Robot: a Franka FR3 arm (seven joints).
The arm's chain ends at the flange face. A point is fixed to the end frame.
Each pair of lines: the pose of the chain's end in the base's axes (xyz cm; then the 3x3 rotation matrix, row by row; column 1 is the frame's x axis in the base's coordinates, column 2 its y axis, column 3 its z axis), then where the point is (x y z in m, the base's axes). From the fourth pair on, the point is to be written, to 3 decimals.
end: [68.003, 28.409, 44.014], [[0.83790, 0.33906, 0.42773], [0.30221, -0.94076, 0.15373], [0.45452, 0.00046, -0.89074]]
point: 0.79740 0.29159 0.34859
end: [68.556, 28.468, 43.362], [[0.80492, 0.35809, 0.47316], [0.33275, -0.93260, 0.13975], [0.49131, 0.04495, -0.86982]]
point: 0.80764 0.29239 0.34848
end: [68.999, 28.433, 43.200], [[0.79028, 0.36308, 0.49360], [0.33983, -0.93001, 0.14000], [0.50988, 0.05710, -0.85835]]
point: 0.81409 0.29257 0.34988
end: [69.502, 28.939, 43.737], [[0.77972, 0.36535, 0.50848], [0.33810, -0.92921, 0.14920], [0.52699, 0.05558, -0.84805]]
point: 0.821 0.299 0.358
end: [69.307, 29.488, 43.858], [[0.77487, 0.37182, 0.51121], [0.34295, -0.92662, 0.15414], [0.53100, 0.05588, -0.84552]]
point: 0.819 0.305 0.359
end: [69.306, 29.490, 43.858], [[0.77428, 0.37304, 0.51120], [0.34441, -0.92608, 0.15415], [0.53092, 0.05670, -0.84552]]
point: 0.819 0.305 0.359
